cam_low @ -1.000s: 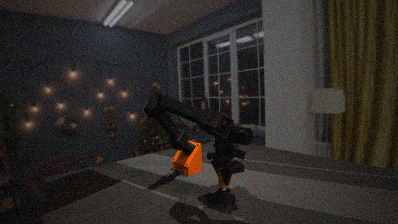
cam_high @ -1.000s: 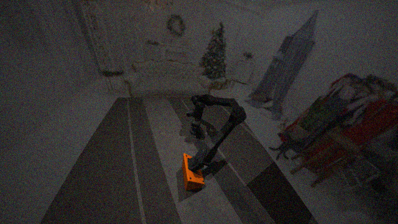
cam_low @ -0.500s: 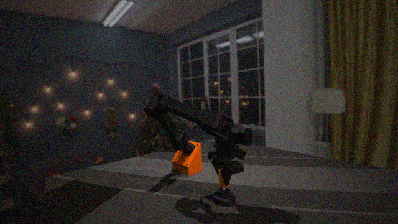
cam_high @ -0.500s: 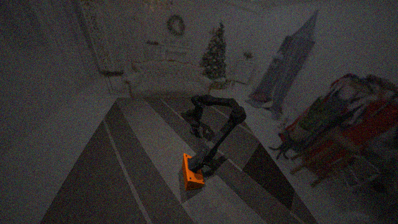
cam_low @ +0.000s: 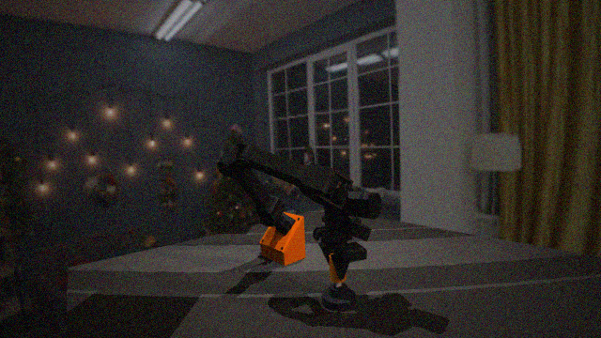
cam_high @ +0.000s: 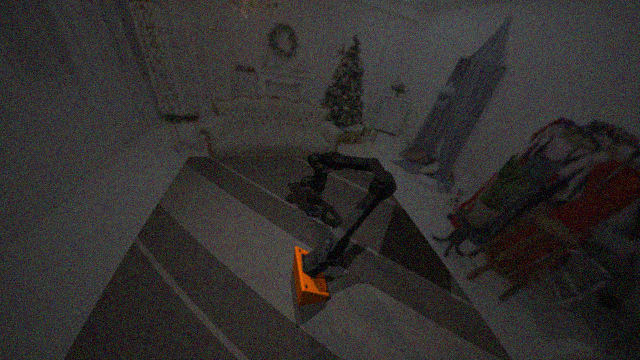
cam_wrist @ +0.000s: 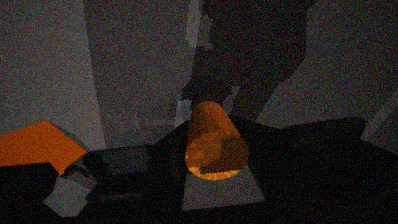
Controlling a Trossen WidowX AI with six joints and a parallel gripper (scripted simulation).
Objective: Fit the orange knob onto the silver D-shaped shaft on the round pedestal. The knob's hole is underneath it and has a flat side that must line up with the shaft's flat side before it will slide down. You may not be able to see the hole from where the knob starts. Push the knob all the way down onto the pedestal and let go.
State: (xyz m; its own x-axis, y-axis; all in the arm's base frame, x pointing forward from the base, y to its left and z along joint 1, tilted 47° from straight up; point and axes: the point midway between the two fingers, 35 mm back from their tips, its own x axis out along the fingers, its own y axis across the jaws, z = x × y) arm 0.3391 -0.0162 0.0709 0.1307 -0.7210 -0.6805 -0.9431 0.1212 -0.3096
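The orange knob is 3 cm above my gripper tip. From my gripper tip the other things lie so: round pedestal: 4 cm below.
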